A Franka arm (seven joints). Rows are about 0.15 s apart.
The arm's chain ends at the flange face. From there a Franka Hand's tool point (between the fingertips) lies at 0.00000 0.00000 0.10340 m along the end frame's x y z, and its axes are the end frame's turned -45 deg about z.
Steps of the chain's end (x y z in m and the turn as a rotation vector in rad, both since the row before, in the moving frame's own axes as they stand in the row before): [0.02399 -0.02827 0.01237 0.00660 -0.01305 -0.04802]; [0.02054 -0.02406 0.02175 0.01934 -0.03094 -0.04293]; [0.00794 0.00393 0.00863 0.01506 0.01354 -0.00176]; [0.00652 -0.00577 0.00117 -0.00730 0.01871 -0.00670]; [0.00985 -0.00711 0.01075 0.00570 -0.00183 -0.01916]
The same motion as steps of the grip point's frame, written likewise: [0.03645 -0.00445 0.01236 0.01389 -0.00456 -0.04802]; [0.03061 -0.00615 0.02168 0.03555 -0.00820 -0.04293]; [0.00493 0.00828 0.00861 0.00107 0.02022 -0.00176]; [0.00953 0.00243 0.00115 -0.01839 0.00807 -0.00670]; [0.01227 0.00138 0.01075 0.00532 0.00274 -0.01916]
